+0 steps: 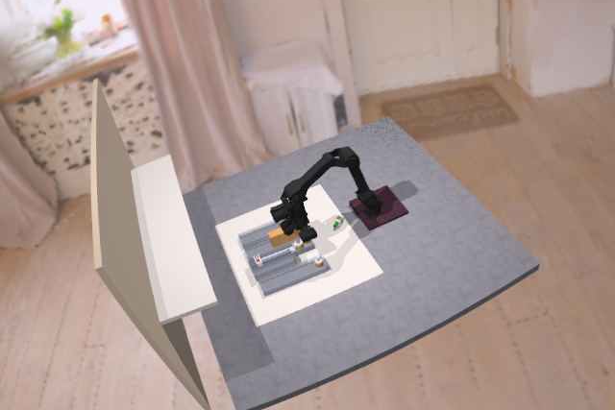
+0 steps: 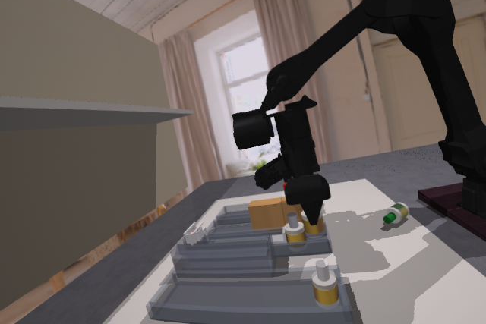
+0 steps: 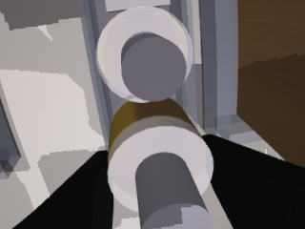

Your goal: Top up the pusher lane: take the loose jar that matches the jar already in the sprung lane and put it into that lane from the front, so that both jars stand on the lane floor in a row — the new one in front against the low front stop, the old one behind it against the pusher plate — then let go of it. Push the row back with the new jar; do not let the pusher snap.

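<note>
The grey lane is 15 cm ahead of my gripper tip, 1 cm to the left of it and 4 cm below it. The rest, counted from my gripper tip: pale pusher plate: 15 cm ahead, 2 cm to the left, 1 cm below; then red mark: 22 cm ahead, 2 cm to the left, 1 cm above; then green-capped jar: 17 cm behind, 4 cm to the right, 4 cm below.
</note>
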